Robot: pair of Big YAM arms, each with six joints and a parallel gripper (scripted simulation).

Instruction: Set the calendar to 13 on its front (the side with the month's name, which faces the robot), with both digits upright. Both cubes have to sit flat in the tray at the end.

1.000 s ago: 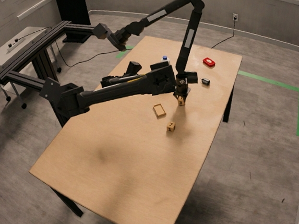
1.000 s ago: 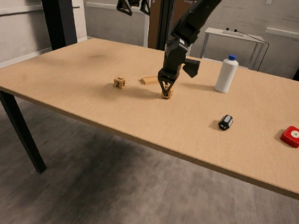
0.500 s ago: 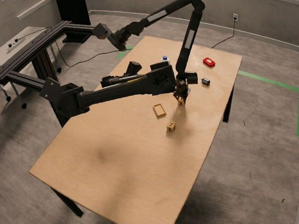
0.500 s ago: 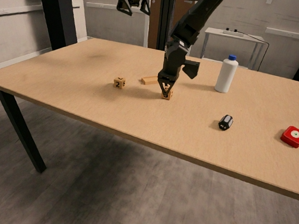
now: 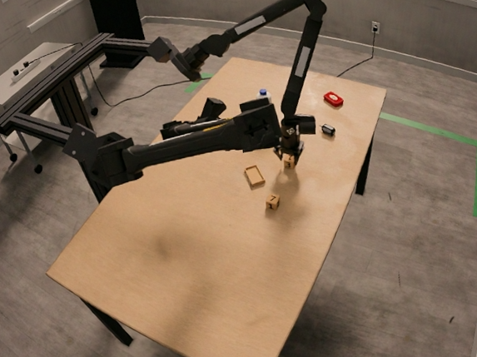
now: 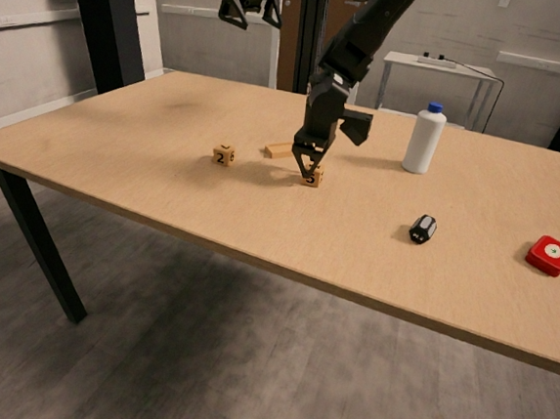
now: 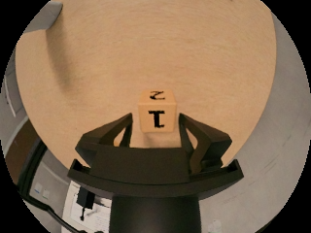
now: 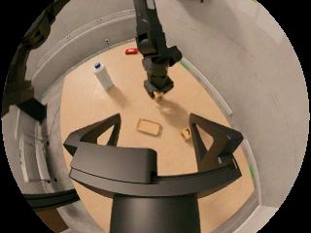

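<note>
My left gripper is now 1 cm to the right of the wooden digit cube and 1 cm above it. The rest, counted from my left hand: wooden cube 21 cm to the right, 1 cm below; black object 25 cm to the left, 11 cm ahead, 1 cm below; wooden tray 11 cm behind, 9 cm to the right, 2 cm below.
</note>
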